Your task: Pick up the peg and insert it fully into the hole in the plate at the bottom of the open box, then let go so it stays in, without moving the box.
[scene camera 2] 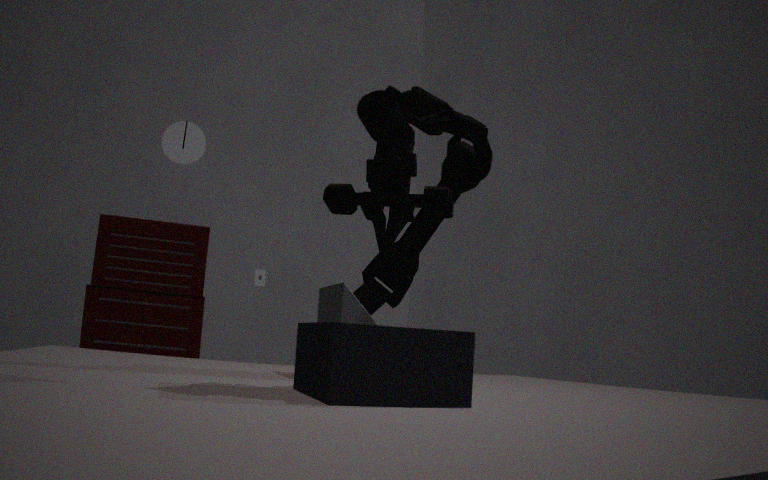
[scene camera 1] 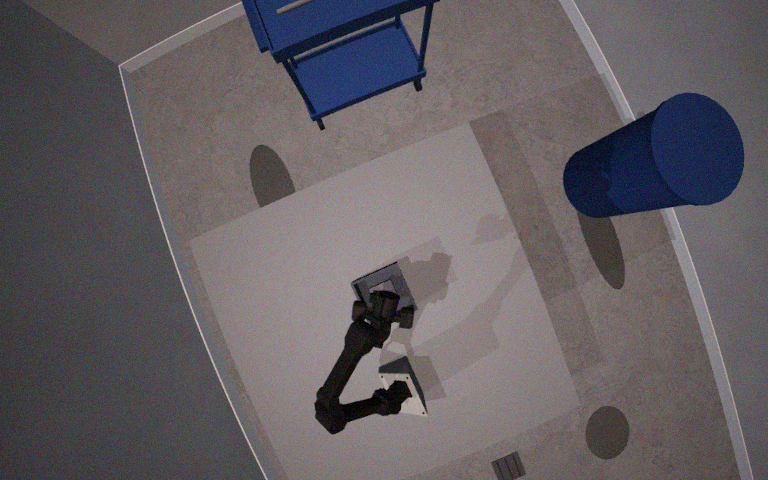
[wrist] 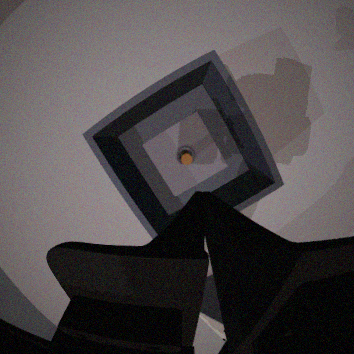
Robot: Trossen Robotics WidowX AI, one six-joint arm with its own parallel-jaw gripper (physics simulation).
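Places are measured from the arm's base along level axes (x ahead, y left, z up), in millimetres.
Pixels of known places: gripper, between the fingertips: [scene camera 2: 382, 255] [wrist: 201, 198]; arm's base, origin of its link: [scene camera 2: 355, 309] [scene camera 1: 403, 388].
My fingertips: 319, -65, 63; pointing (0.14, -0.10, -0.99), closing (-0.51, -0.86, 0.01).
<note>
For each thing: its top centre in the pictures, then the offset to it from my fingertips, as dx, dy, dz.
- dark grey open box, centre of its top: [wrist: 186, 158] [scene camera 2: 380, 327] [scene camera 1: 384, 296] +13, -1, -103
- pale plate, centre of its top: [wrist: 185, 155] [scene camera 1: 384, 295] +13, -1, -140
- peg, centre of its top: [wrist: 186, 158] +11, -1, -113
The dark grey open box [scene camera 1: 405, 283] [scene camera 2: 385, 365] [wrist: 214, 56] stands on the light table top. In the wrist view the pale plate [wrist: 162, 155] lies at its bottom. The peg [wrist: 186, 158] shows as a round orange end at the plate's hole, with a dark ring around its upper side. It looks upright in the hole; its depth cannot be told. The scene cameras do not show the peg. My gripper [scene camera 2: 386, 249] [wrist: 201, 198] is shut and empty, fingertips together, pointing down above the box's rim level. In the wrist view the fingertips overlap the box's lower side.
The arm's light mounting block [scene camera 1: 416, 401] [scene camera 2: 330, 302] stands near the box, behind it in scene camera 2. The arm [scene camera 1: 345, 356] bends back from it. A blue cart [scene camera 1: 356, 79], a blue barrel [scene camera 1: 634, 164] and a red cabinet [scene camera 2: 144, 283] stand away from the table.
</note>
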